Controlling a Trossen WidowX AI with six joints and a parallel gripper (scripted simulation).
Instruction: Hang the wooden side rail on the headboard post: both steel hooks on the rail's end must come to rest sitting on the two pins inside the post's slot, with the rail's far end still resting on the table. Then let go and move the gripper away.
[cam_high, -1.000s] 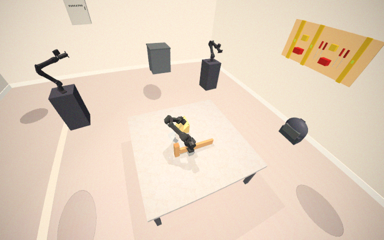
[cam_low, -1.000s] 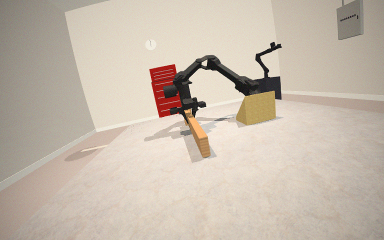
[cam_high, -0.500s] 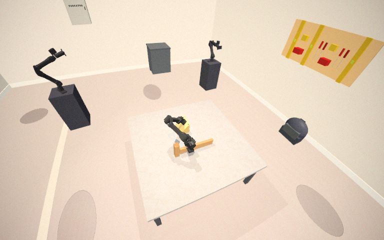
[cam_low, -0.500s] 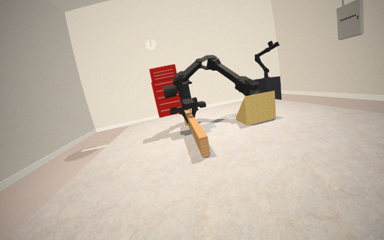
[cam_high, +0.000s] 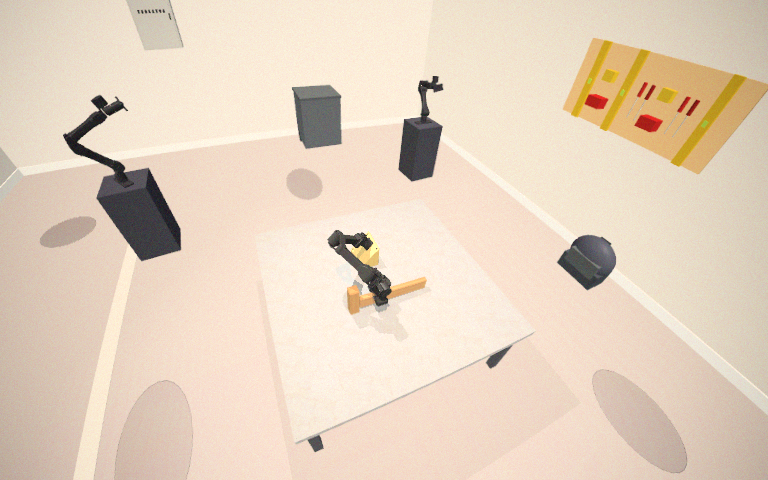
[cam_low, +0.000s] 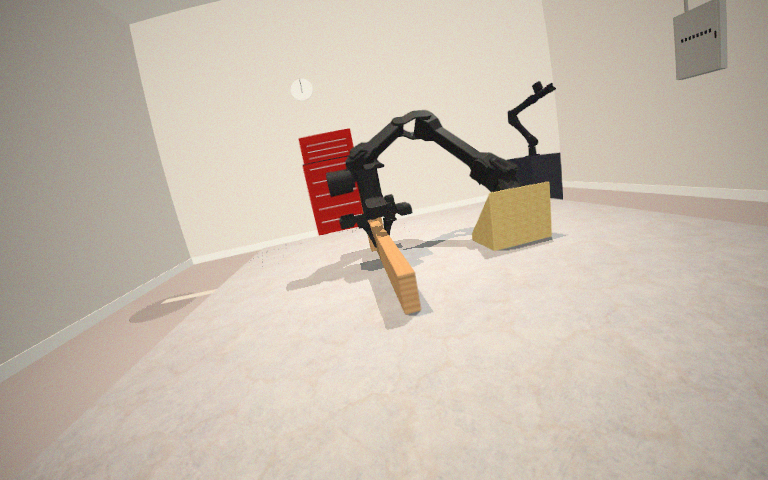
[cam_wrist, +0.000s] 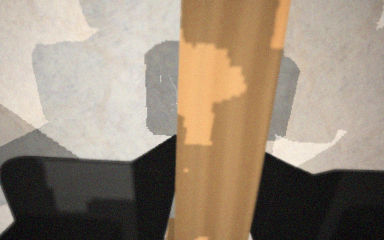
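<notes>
Now: the headboard post 1 cm behind my gripper tip, 12 cm to the right of it and 4 cm above it.
</notes>
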